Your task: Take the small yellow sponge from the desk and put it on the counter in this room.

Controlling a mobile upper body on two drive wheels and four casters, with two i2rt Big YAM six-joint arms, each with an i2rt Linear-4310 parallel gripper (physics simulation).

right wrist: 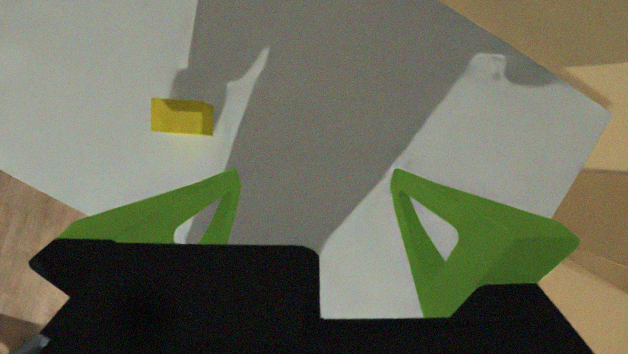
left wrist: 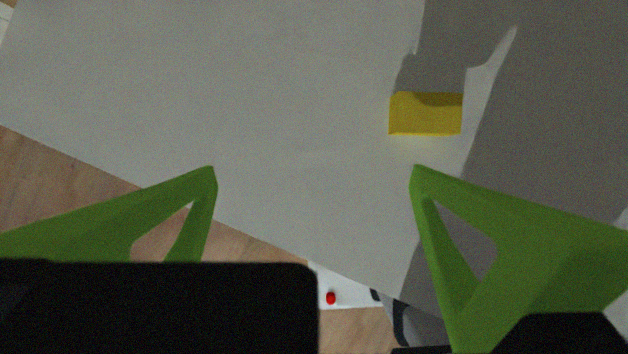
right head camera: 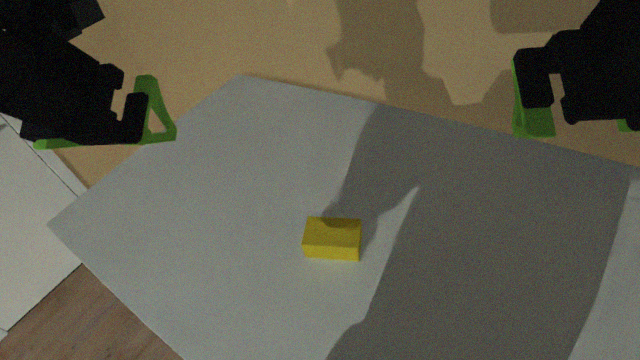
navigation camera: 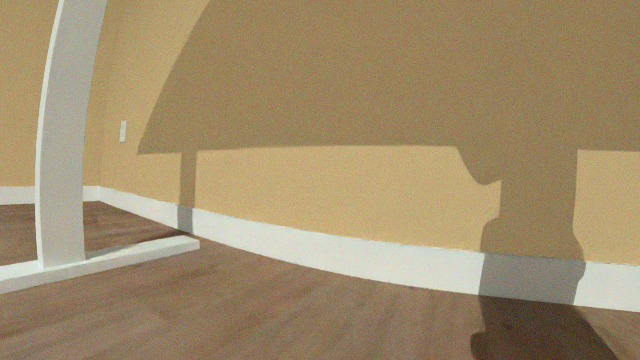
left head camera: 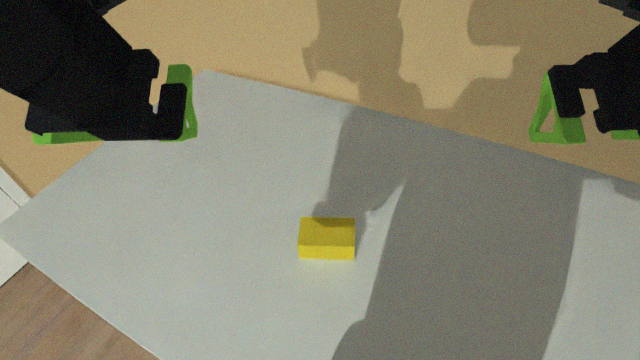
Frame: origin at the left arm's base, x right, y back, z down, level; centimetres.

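Seen in the pictures: left gripper, fingertip midpoint: [left wrist: 313, 176] [right head camera: 140, 136] [left head camera: 152, 132]; right gripper, fingertip midpoint: [right wrist: 315, 177] [right head camera: 566, 127] [left head camera: 572, 134].
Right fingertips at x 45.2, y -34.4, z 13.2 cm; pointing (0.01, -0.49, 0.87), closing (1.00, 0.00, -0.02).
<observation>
A point is followed by its place in that frame.
The small yellow sponge [left head camera: 326, 238] {y -41.3, x 18.9, z 41.5 cm} [right head camera: 332, 239] {y -41.1, x 19.3, z 41.5 cm} [left wrist: 425, 114] {y -42.6, x 18.4, z 41.5 cm} [right wrist: 181, 117] {y -42.5, x 20.0, z 41.5 cm} lies flat on the light grey desk [left head camera: 225, 190] {y -57.5, x -3.1, z 46.0 cm} [right head camera: 210, 190] {y -57.7, x -11.7, z 46.0 cm} [left wrist: 200, 100] {y -47.5, x -17.6, z 46.0 cm} [right wrist: 300, 125] {y -41.5, x 42.6, z 46.0 cm}, partly shaded. My left gripper [left head camera: 115, 138] [left wrist: 313, 176] {y -36.1, x 0.7, z 12.7 cm} is open and empty, over the desk's left part; in the left wrist view the sponge lies beyond its right finger. My right gripper [right wrist: 315, 177] {y -34.4, x 45.2, z 13.2 cm} is open and empty, over the desk's right part; in the right wrist view the sponge lies beyond its left finger. Both are apart from the sponge. The counter does not show in these views.
A tan wall [left head camera: 250, 40] {y -113.9, x -3.2, z 36.2 cm} [navigation camera: 320, 190] {y -97.8, x 26.0, z 122.1 cm} stands behind the desk. A white door [right head camera: 30, 220] {y -86.4, x -149.7, z 97.2 cm} is at the left. A white desk leg [navigation camera: 62, 150] {y -73.5, x -24.2, z 116.3 cm} with a foot [navigation camera: 145, 250] stands at the left in the navigation view. My white base [left wrist: 350, 287] {y 21.3, x 14.6, z 115.0 cm} with a red button shows below the desk edge.
</observation>
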